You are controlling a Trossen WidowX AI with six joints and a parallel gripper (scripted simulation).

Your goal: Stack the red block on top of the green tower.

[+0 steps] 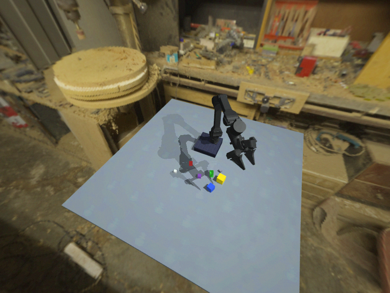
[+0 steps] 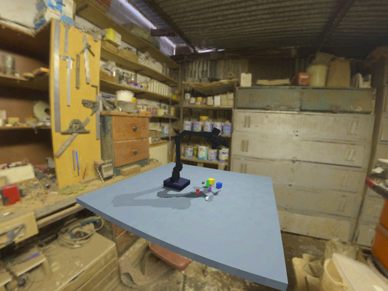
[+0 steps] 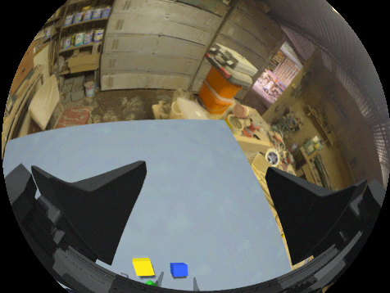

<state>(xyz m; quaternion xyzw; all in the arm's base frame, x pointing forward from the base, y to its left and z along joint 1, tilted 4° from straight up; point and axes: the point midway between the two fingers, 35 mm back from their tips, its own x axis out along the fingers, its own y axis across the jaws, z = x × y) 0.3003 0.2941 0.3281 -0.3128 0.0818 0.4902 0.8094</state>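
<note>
Right now the red block is 7 cm behind my gripper tip, 38 cm to the right of it and 32 cm below it. Also, from my gripper tip: blue block 3 cm ahead, 17 cm to the right, 31 cm below; yellow block 6 cm behind, 14 cm to the right, 31 cm below; tiny grey block 13 cm behind, 17 cm to the right, 32 cm below.
</note>
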